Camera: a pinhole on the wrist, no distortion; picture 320 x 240 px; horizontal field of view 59.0 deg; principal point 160.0 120.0 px. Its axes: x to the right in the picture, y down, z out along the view. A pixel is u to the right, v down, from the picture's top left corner.
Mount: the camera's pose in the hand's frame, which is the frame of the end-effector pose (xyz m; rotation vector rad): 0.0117 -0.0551 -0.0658 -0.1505 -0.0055 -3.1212
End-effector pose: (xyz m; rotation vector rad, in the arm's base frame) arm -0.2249 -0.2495 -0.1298 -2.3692 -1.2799 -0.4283
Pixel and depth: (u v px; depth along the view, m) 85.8 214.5 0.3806
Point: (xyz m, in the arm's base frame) -0.2746 0.0956 -0.2885
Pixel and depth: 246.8 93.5 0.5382
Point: -0.2482 -0.0814 -0.5961
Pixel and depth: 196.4 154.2 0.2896
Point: -0.2825 -0.0920 -0.3060
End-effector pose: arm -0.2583 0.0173 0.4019 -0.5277 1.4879 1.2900
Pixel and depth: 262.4 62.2 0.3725
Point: -0.1128 0.2846 0.5304
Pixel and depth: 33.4 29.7 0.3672
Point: -0.2705 0.3548 0.2824
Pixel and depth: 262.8 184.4 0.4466
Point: 0.0743 0.2916 0.4775
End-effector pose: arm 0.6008 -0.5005 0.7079 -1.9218 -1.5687 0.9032
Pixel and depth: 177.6 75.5 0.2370
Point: 0.4629 -0.4835 0.6042
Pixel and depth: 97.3 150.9 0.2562
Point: 0.4209 -0.3978 0.6294
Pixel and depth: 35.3 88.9 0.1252
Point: 0.5440 -0.4171 0.6877
